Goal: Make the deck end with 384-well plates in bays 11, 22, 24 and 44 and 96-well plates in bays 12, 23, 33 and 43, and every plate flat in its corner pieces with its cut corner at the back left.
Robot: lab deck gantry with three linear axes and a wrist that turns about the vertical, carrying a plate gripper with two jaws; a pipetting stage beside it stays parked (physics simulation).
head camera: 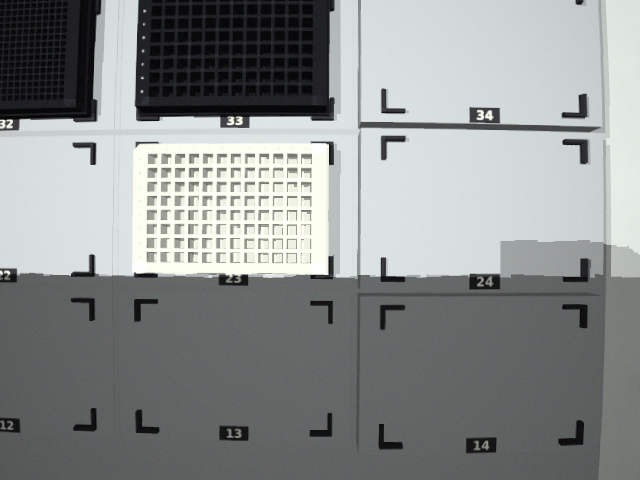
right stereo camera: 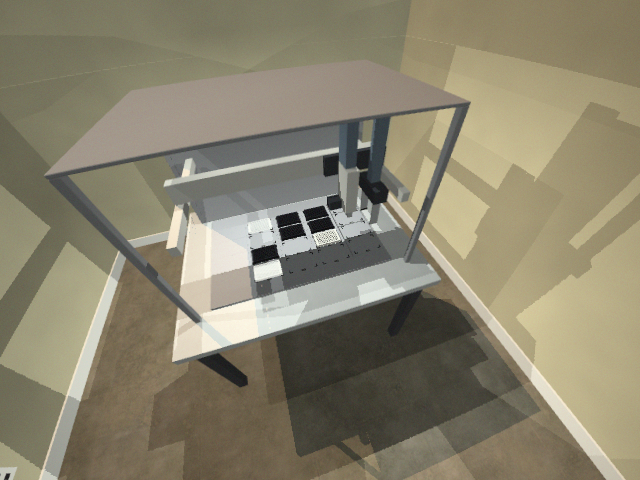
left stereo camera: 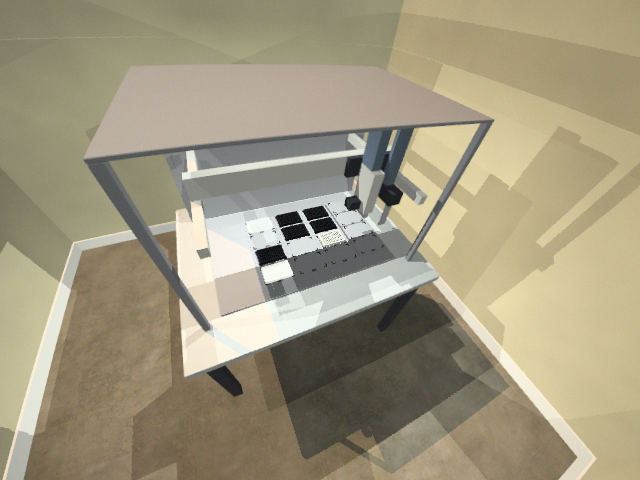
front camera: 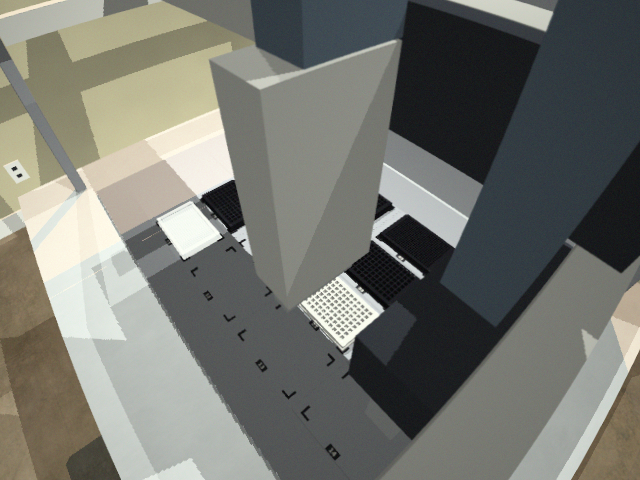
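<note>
My gripper hangs low over the right side of the deck, its two jaws apart and no plate between them; its dark body covers part of that side in the front view. A white 96-well plate lies flat in bay 23, cut corner back left. A black 96-well plate is in bay 33. Black 384-well plates are in bay 32 and bay 43. A white 384-well plate is in bay 11. Bay 24 holds no plate.
A black plate stands in bay 21, another black plate in bay 42, and a white plate in bay 41. The grey pipetting stage hangs beside the gripper, hiding deck in the front view.
</note>
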